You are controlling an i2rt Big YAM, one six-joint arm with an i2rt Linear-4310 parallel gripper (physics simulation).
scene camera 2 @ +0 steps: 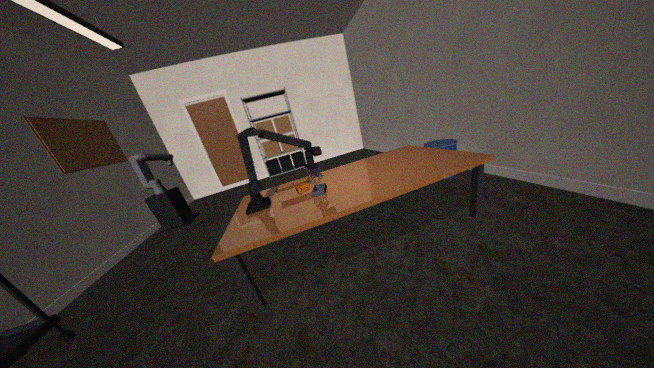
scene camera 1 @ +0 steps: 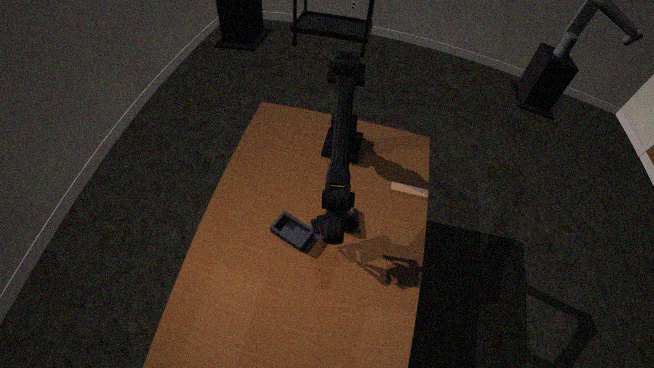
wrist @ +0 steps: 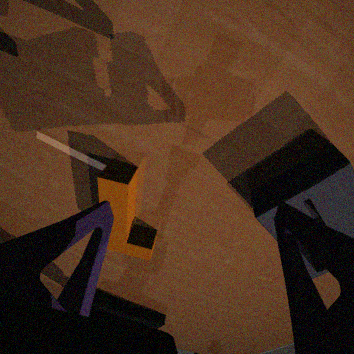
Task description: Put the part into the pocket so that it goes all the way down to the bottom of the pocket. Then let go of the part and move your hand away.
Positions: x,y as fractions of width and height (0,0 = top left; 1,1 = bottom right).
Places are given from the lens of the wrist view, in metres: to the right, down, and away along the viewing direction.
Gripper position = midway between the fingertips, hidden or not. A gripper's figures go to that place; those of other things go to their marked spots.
my gripper (wrist: 0.54,0.59): 0.01, 0.02, 0.12
blue-grey pocket block (wrist: 0.88,0.52): 0.11, 0.01, 0.15
